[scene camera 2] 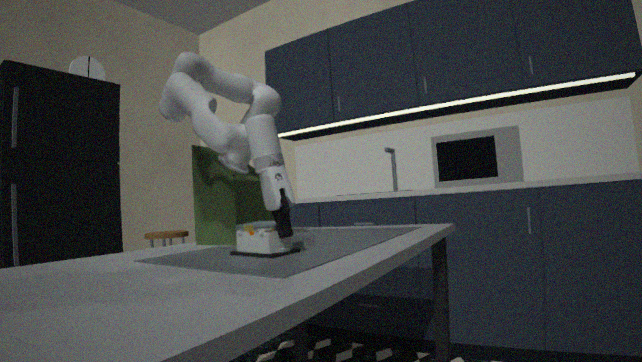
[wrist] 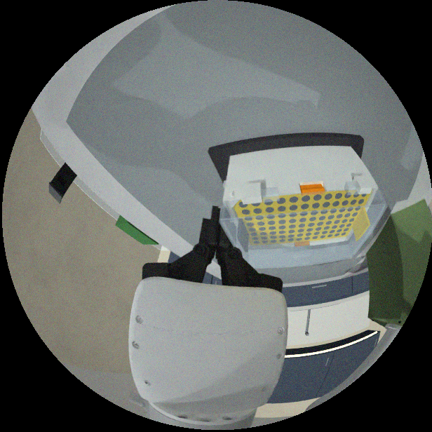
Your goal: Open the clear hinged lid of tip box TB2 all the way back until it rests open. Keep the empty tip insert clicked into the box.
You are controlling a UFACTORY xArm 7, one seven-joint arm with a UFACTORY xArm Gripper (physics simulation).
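Places are measured from the arm's base along level axes (x ahead, y left, z up), in centimetres.
Pixels of known places: gripper, fingertip midpoint: [scene camera 2: 286, 237]; arm's base at its link origin: [scene camera 2: 232, 165].
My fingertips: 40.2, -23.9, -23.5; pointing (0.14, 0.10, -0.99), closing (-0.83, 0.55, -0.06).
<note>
Ahead of a thing's pixels: the offset from my fingertips to its top centre, as dx, dy, dz. "spot": to the spot under its first point. Level surfaces: height alone.
The white tip box @[-8.0, +1.0, +3.9] [scene camera 2: 252, 243] [wrist: 295, 165] stands on a dark base plate @[spot: -3.1, -4.8, -3.8] [scene camera 2: 265, 255] [wrist: 285, 142]; no TB2 label can be read. Its yellow insert with rows of holes [wrist: 300, 220] sits in the box top. The clear lid @[spot: -5.8, -2.3, +3.4] [scene camera 2: 261, 224] [wrist: 300, 257] lies over the insert; whether it is slightly raised I cannot tell. My gripper [scene camera 2: 285, 235] [wrist: 218, 216] is shut and empty, low beside one side wall of the box, its black fingertips close to the lid's side edge. Contact cannot be made out.
The box stands on a grey mat @[dz -4.4] [scene camera 2: 200, 265] [wrist: 150, 130] on the pale table @[dz -4.7] [scene camera 2: 100, 295]. A green block-like object [scene camera 2: 215, 200] [wrist: 400, 260] rises behind the box in the scene view. A wooden stool [scene camera 2: 166, 234] stands beyond the table, and blue kitchen cabinets [scene camera 2: 490, 250] are further back.
</note>
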